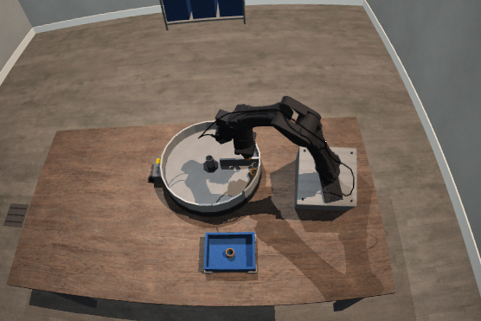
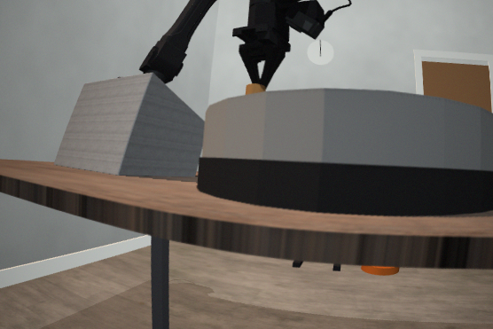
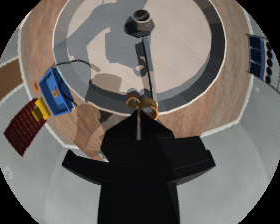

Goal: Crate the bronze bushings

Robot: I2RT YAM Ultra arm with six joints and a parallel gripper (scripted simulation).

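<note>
Now: the blue crate 12 cm ahead of my hand, 33 cm to the left of it and 14 cm below it. Round my hand: grey turntable (15 cm ahead, 5 cm to the right, 11 cm below).
</note>
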